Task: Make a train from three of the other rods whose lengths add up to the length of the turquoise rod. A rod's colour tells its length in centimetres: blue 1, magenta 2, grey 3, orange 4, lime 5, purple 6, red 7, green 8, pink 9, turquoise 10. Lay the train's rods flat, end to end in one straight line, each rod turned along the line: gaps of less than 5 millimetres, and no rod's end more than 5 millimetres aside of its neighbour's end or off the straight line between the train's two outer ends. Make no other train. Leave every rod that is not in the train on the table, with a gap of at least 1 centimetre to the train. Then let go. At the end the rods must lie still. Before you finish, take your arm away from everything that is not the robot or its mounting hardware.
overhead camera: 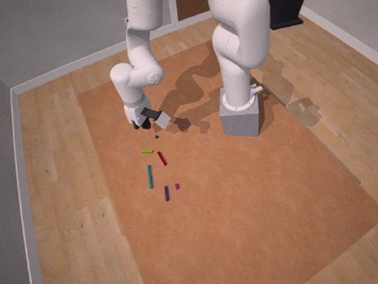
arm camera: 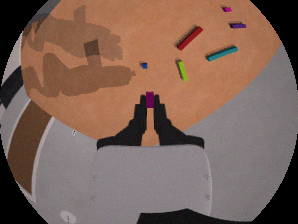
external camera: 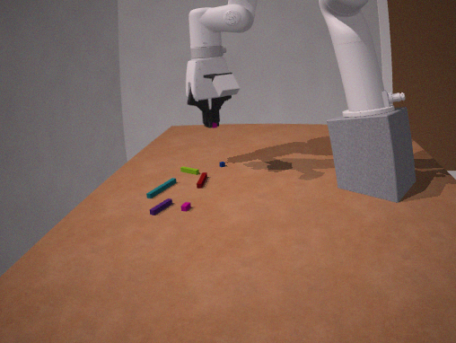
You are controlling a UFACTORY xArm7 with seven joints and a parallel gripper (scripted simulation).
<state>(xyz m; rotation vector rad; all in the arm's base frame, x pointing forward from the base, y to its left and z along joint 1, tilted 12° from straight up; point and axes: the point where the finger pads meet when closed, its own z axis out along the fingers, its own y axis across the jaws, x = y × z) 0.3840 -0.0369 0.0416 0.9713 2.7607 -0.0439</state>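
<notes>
My hand is 110 mm above the blue rod and 20 mm past it. Also, from my hand: lime rod: 110 mm below, 60 mm to the left, 40 mm ahead; turquoise rod: 180 mm to the left, 110 mm below, 50 mm ahead; red rod: 120 mm to the left, 110 mm below, 20 mm behind.
</notes>
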